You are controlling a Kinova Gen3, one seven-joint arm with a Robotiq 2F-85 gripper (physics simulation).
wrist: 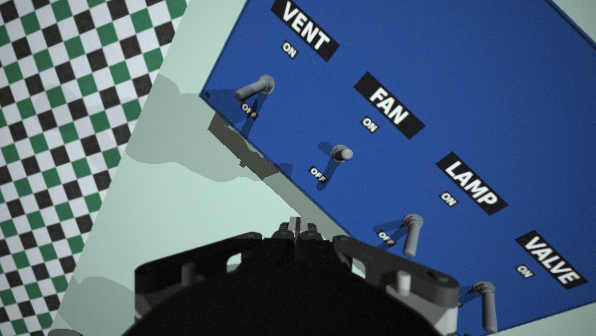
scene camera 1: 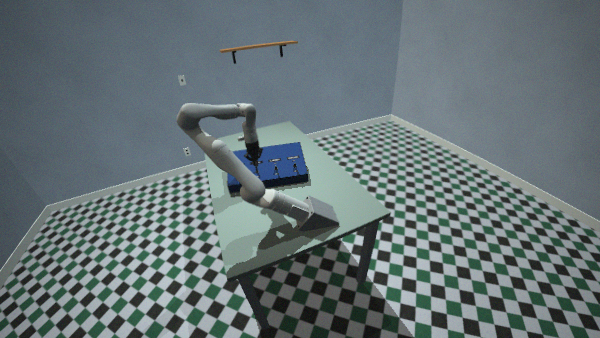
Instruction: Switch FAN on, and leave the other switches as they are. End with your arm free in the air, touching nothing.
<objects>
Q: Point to a blue switch panel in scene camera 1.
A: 283, 156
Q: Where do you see a blue switch panel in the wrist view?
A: At 470, 125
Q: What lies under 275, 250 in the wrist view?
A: My gripper.
</objects>
